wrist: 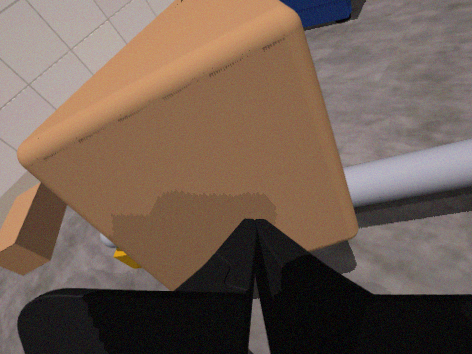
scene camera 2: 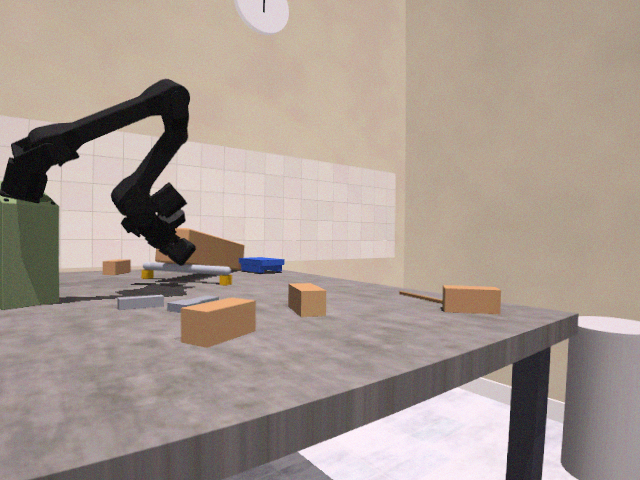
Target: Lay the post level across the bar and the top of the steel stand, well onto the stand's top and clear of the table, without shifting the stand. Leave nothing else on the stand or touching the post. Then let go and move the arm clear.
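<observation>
The post, a large tan block (scene camera 2: 210, 249) (wrist: 210, 135), sits tilted, its nearer end raised and the top sloping down away from it. The bar, a pale grey rod (scene camera 2: 209, 269) (wrist: 410, 172) on yellow end blocks (scene camera 2: 225, 280) (wrist: 128, 259), passes behind the post in the wrist view; contact between them is hidden. A low blue piece (scene camera 2: 262, 264) (wrist: 322, 11) stands beyond the post; I cannot tell if it is the steel stand. My gripper (scene camera 2: 182, 258) (wrist: 253, 229) is shut and empty, its tips close in front of the post's shaded face; touching cannot be told.
A small tan block (scene camera 2: 116, 267) (wrist: 25, 235) stands left of the bar. Two flat grey pieces (scene camera 2: 140, 302) (scene camera 2: 192, 303) lie nearer. Tan blocks (scene camera 2: 218, 321) (scene camera 2: 307, 299) (scene camera 2: 471, 299) and a thin brown stick (scene camera 2: 419, 296) are on the table (scene camera 2: 310, 372).
</observation>
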